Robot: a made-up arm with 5 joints. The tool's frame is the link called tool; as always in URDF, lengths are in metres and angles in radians. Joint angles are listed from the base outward.
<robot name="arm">
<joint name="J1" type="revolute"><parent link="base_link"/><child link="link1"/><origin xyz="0 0 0.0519" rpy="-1.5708 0 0"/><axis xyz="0 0 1"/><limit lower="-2.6" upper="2.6"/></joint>
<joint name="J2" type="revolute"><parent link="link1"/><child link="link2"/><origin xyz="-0.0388 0.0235 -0.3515" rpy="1.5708 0 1.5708"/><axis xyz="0 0 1"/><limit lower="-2.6" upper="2.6"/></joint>
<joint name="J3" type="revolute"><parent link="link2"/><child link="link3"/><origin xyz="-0.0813 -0.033 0.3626" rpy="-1.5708 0 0"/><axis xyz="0 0 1"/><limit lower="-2.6" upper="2.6"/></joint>
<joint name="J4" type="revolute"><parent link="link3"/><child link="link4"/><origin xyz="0.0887 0.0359 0.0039" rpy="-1.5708 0 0"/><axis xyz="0 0 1"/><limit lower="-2.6" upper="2.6"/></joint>
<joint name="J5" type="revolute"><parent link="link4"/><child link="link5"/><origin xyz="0.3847 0.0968 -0.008" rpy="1.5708 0 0"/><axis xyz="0 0 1"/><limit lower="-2.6" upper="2.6"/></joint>
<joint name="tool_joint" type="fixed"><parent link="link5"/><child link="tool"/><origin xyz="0.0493 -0.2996 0.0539" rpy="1.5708 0 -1.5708"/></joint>
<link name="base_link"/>
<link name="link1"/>
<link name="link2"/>
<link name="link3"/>
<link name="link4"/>
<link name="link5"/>
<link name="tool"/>
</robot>
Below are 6 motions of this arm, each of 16 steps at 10 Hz.
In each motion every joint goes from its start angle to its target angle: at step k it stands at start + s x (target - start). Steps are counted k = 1, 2, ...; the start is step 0. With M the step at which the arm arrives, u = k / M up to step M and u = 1 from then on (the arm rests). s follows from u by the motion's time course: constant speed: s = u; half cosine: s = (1 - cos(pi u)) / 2; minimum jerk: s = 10 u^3 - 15 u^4 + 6 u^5.
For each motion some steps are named. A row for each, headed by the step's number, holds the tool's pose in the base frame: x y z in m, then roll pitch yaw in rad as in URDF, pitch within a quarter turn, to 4 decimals.
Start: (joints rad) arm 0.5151 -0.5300 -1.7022 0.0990 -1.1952
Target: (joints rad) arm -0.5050 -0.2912 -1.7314 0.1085 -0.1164
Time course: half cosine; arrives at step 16
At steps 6, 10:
6: 0.6146 -0.2914 0.2390 -2.5590 -0.6528 2.7452
10: 0.5762 -0.3055 0.5562 -2.7230 -0.6873 2.6901

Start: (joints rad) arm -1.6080 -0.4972 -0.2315 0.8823 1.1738
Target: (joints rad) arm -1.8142 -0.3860 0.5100 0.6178 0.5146
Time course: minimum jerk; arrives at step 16
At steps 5, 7, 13, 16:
5: 0.1041 -1.0345 0.5108 0.1745 -0.5939 -1.4057
7: 0.1478 -1.0140 0.4820 0.0909 -0.6487 -1.2889
13: 0.2487 -0.9135 0.3785 -0.1084 -0.7604 -0.9159
16: 0.2549 -0.9022 0.3685 -0.1221 -0.7676 -0.8829

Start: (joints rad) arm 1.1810 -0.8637 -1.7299 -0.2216 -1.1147
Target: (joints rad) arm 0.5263 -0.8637 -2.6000 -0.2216 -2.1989
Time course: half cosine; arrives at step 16
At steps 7, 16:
7: 0.3982 -0.2378 -0.2346 -2.6997 -0.6491 -2.4772
16: 0.5576 -0.2480 -0.1269 -2.2347 0.5026 -1.7639

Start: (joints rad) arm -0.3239 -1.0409 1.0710 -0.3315 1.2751
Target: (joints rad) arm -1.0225 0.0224 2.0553 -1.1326 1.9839
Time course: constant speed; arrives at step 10
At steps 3, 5, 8, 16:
3: -0.1940 -0.1263 -0.3322 -2.8491 1.0718 2.6196
5: -0.1939 0.0761 -0.1873 2.9537 0.7496 2.1603
8: -0.2600 0.2020 0.1262 2.7246 0.1836 2.0781
16: -0.3322 0.1702 0.3262 2.6469 -0.1559 2.1676

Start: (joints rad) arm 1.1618 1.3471 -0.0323 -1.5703 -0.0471
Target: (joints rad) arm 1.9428 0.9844 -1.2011 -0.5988 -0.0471
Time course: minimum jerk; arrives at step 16
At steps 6, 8, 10, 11, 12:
6: 0.4284 -0.1882 -0.5407 1.6371 1.1232 -0.9570
8: 0.2766 -0.2028 -0.6769 1.0571 0.9246 -1.2123
10: 0.1001 -0.2651 -0.7753 0.6486 0.7189 -1.2502
11: 0.0243 -0.3051 -0.8007 0.4972 0.6390 -1.2318
12: -0.0348 -0.3422 -0.8133 0.3808 0.5794 -1.2067

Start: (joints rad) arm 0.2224 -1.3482 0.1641 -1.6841 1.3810
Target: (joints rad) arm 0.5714 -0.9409 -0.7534 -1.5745 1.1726
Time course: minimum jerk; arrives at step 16
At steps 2, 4, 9, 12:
2: 0.1404 -0.1725 -0.6572 1.8232 1.2671 1.6039
4: 0.1288 -0.1586 -0.6593 1.8003 1.2267 1.6460
9: 0.0864 -0.0552 -0.6615 1.5246 0.9489 1.7100
12: 0.0802 0.0169 -0.6498 1.3521 0.7712 1.6897

